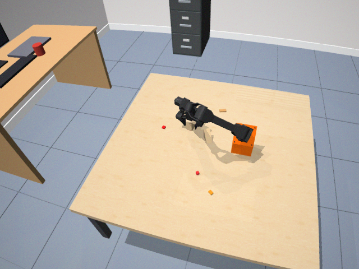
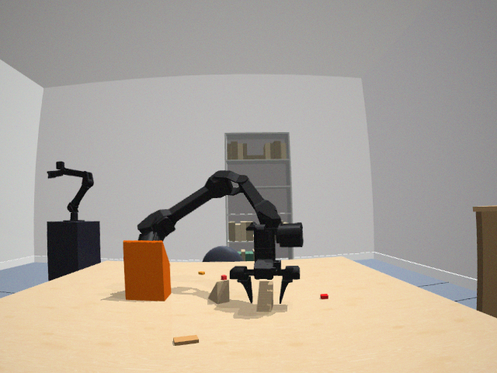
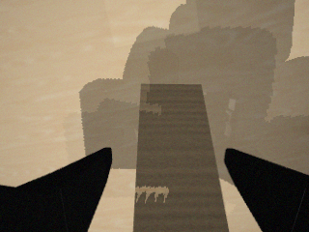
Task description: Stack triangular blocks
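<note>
My gripper tip is 1 cm below the triangular block. The rest, counted from my gripper tip: brown piece (24 cm to the right, 15 cm behind); then orange piece (41 cm to the left, 28 cm behind).
</note>
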